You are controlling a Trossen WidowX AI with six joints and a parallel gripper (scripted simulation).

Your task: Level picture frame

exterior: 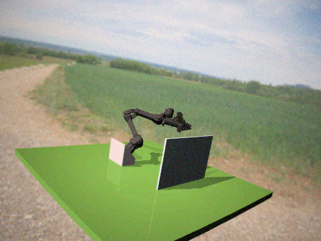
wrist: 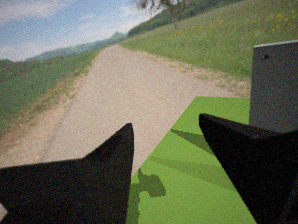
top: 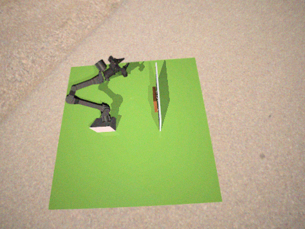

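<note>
The picture frame is 170 mm ahead of my gripper tip, 300 mm to the right of it and 140 mm below it. Round my gripper tip: wall panel (180 mm ahead, 300 mm to the right, 150 mm below).
</note>
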